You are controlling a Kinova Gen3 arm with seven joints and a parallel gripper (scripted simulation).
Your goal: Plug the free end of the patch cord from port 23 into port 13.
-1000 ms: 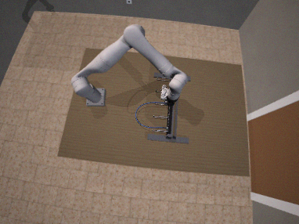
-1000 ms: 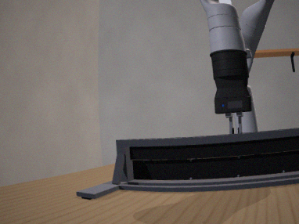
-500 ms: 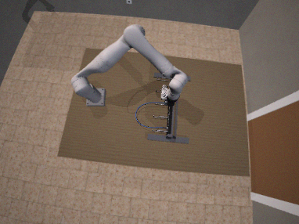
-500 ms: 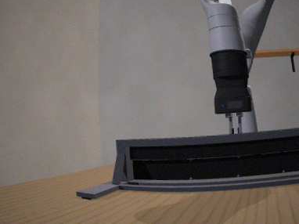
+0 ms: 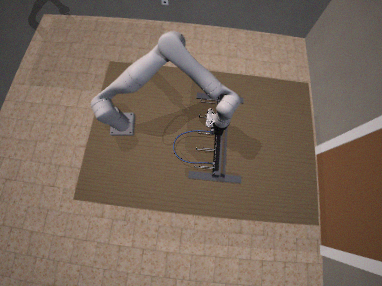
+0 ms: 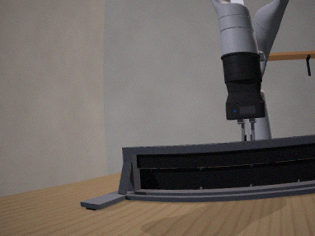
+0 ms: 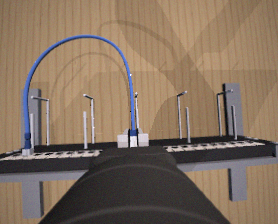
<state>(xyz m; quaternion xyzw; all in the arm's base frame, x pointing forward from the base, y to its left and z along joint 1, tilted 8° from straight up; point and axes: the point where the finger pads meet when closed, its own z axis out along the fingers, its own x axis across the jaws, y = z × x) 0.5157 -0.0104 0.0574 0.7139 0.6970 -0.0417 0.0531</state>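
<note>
My gripper is now 10 mm short of the free-end plug and 10 mm above it.
</note>
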